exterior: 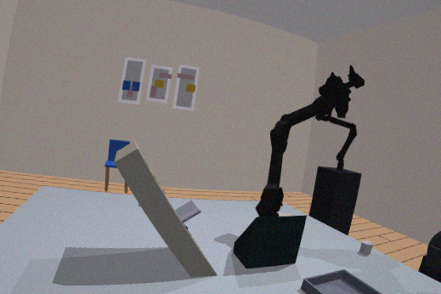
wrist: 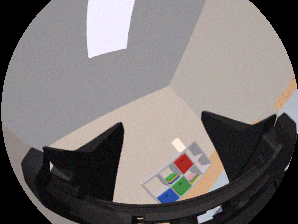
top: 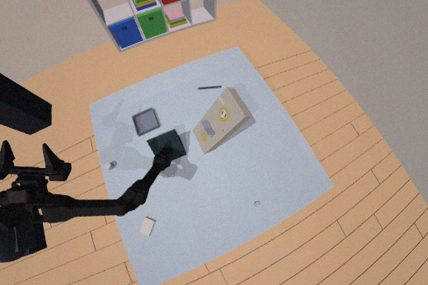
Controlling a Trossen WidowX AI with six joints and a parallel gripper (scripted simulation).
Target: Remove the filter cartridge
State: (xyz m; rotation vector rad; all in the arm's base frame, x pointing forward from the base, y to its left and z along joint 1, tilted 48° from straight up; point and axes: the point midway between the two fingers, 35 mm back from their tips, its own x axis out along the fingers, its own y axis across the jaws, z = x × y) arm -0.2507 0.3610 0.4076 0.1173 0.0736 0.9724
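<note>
Now: the round filter cartridge 60 cm ahead of my gripper tip, 6 cm to the left of it and 42 cm below it. Round my gripper tip: grey tray (15 cm ahead, 32 cm to the left, 64 cm below); tan service panel (56 cm ahead, 6 cm to the left, 50 cm below); pale card (3 cm behind, 30 cm to the right, 64 cm below).
</note>
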